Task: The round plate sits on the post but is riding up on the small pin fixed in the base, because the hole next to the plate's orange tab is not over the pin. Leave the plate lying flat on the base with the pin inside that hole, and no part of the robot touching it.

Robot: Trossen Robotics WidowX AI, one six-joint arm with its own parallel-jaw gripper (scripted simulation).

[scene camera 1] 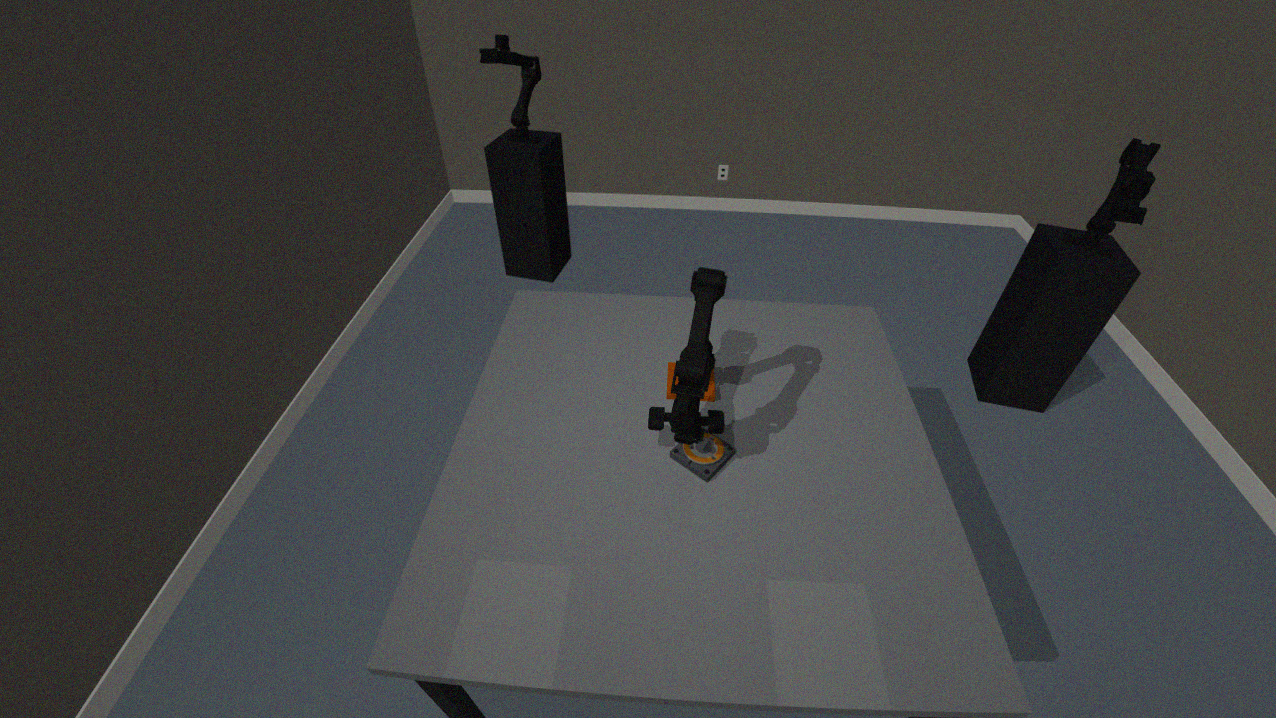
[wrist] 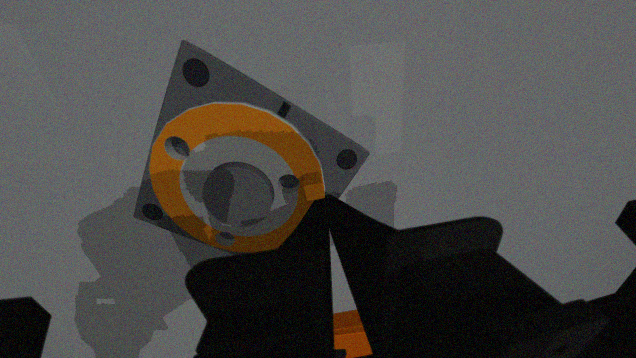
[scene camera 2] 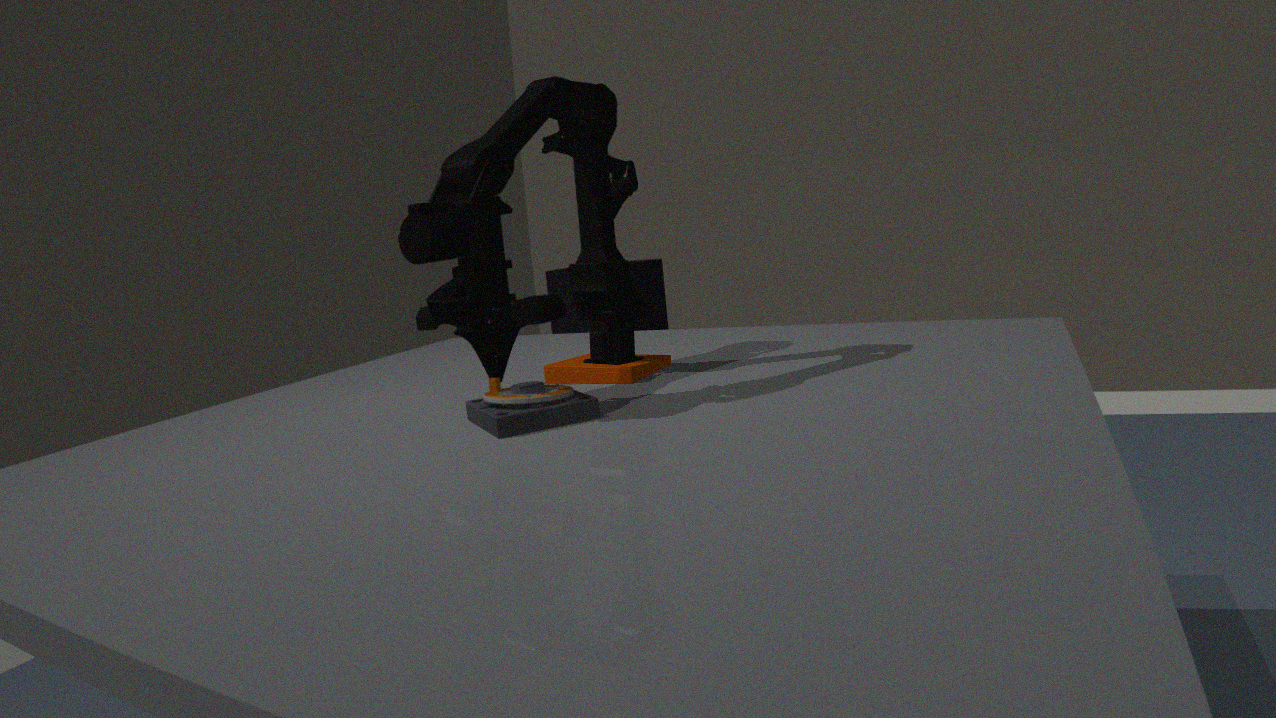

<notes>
I see my gripper point(scene camera 2: 497, 383) and a base point(scene camera 2: 500, 420).
My gripper shows as well in scene camera 1 point(scene camera 1: 684, 441) and in the wrist view point(wrist: 324, 202). The base is seen too in scene camera 1 point(scene camera 1: 705, 471) and in the wrist view point(wrist: 197, 78).
</notes>
